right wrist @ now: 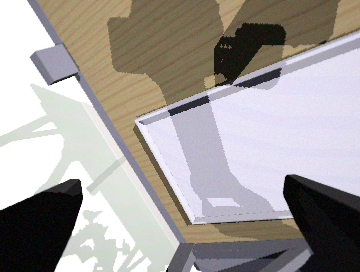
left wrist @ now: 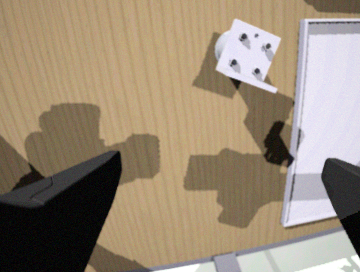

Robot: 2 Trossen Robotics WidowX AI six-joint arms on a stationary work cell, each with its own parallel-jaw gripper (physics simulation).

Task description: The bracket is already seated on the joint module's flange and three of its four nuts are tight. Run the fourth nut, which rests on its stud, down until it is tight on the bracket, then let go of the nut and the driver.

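Places are measured from the left arm's base along level axes (x ahead, y left, z up), in centimetres.
Pixels of known places: left gripper, fingertip midpoint: (left wrist: 223, 164); right gripper, fingertip midpoint: (right wrist: 184, 186).
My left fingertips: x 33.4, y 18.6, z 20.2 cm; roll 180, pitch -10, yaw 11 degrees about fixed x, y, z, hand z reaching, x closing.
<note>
For each thing: its top centre in the pictures, then the offset to it from my left fingertips. "*": a spot on its surface instead. Level surfaces: height alone.
- pale round joint module, middle of its top: (left wrist: 251, 54) dz -23.6, dx +9.8, dy +4.8 cm
- wooden table, its level: dz -31.1 cm
- grey table edge with a block, surface spot: (right wrist: 55, 62) * dz -27.3, dx +20.5, dy -38.2 cm
The white bracket (left wrist: 256, 53) sits on the pale round joint module (left wrist: 221, 46) in the upper part of the left wrist view. Four dark stud or nut ends show on its face, among them an upper left one (left wrist: 243, 37) and a lower right one (left wrist: 257, 72); which is the fourth nut, and how tight each is, I cannot tell. My left gripper (left wrist: 223, 164) is open and empty, its fingers apart from the bracket. My right gripper (right wrist: 184, 186) is open and empty above the tray's near corner. The driver does not show in either view.
A shallow white tray (left wrist: 293, 192) (right wrist: 165, 172) lies on the wooden table (left wrist: 165, 65) (right wrist: 85, 22), to the right of the bracket in the left wrist view. A grey table edge with a block (right wrist: 55, 62) runs along the left in the right wrist view. Arm shadows cross table and tray.
</note>
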